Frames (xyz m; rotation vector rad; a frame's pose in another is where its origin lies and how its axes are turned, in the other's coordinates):
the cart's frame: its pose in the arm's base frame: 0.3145 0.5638 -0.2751 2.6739 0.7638 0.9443
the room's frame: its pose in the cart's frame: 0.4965 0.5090 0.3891 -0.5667 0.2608 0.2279
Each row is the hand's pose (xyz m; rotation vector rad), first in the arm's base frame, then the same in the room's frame.
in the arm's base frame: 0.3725 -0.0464 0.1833 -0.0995 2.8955 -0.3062
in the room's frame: -0.2729 0.6559 -0.5567 1.2424 0.6221 -2.7768
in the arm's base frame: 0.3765 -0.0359 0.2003 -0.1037 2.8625 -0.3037
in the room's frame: -0.2536 0.6553 -0.5632 1.1940 0.6182 -2.7923
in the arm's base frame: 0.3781 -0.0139 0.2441 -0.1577 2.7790 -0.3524
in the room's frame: -0.2100 0.6596 -0.5853 1.0848 0.5906 -2.8773
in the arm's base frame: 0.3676 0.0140 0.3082 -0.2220 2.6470 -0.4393
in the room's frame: -0.1541 0.6717 -0.6269 -0.8925 -0.5080 2.9298
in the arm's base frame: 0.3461 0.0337 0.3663 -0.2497 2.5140 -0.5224
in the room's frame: -0.1116 0.6894 -0.6727 -0.7100 -0.4035 2.9654
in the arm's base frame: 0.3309 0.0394 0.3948 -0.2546 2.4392 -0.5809
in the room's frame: -0.0945 0.7022 -0.6977 -0.6151 -0.3257 2.9794
